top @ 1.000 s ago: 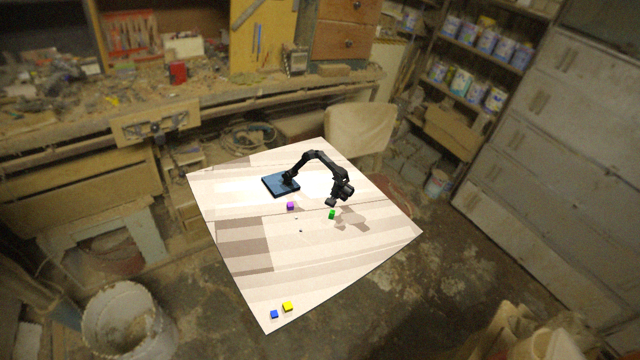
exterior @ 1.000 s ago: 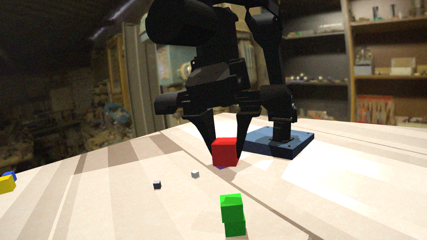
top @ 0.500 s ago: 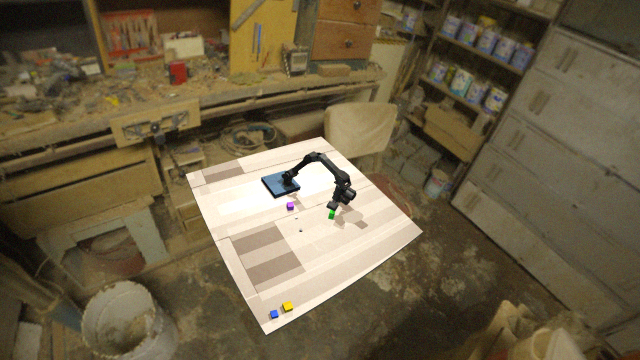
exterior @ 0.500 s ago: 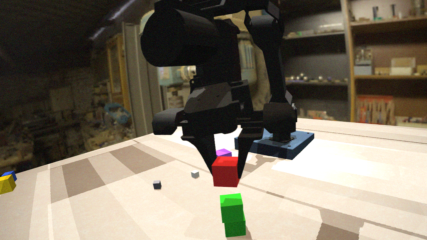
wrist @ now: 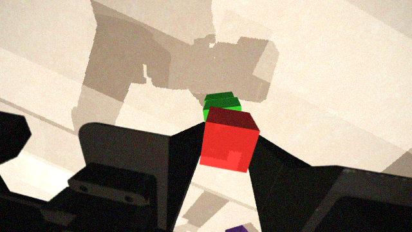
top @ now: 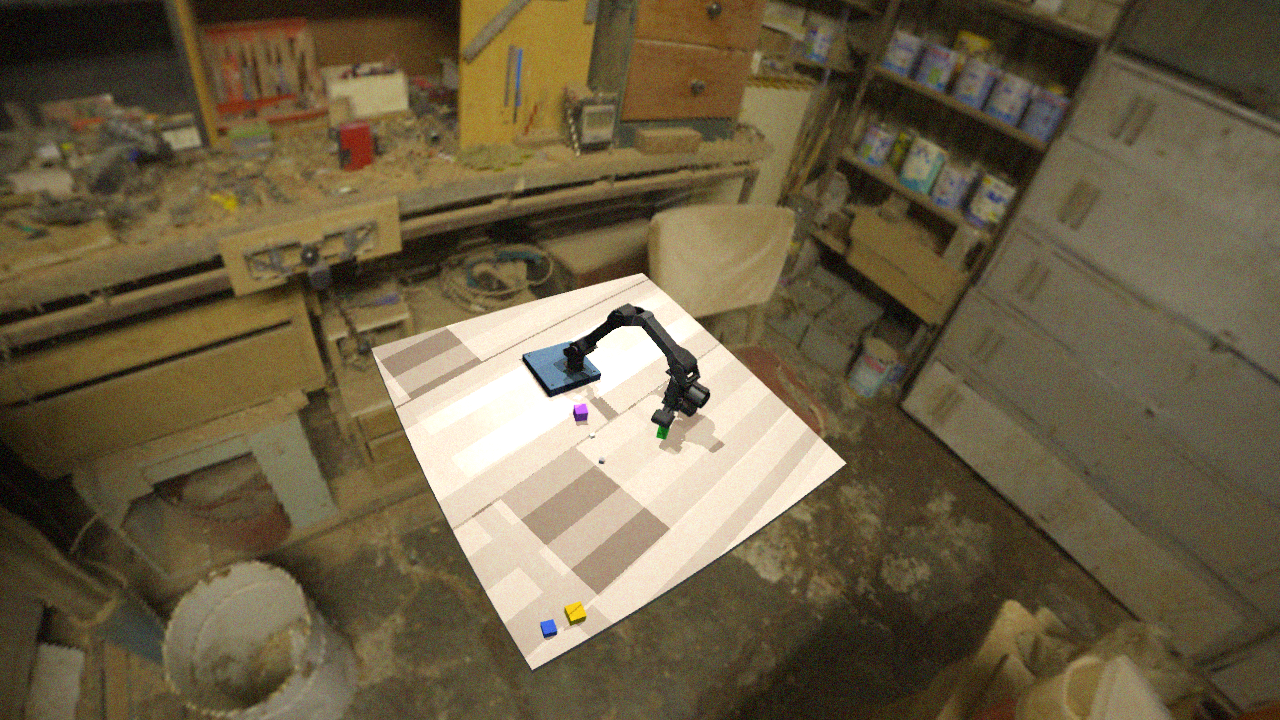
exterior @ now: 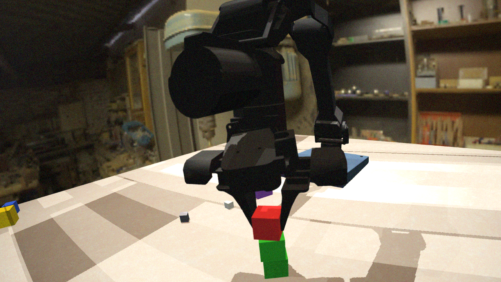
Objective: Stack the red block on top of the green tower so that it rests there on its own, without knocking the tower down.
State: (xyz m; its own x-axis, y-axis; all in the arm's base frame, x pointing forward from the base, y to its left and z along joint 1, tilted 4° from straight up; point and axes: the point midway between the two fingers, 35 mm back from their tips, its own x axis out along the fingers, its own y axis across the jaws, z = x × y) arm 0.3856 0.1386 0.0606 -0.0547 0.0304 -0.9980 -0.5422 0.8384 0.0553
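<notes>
Now: gripper tip 1 cm below the red block. Round my gripper tip: blue block (44 cm ahead, 63 cm to the right, 6 cm below); then yellow block (44 cm ahead, 55 cm to the right, 5 cm below); then purple block (18 cm behind, 22 cm to the right, 5 cm below).
</notes>
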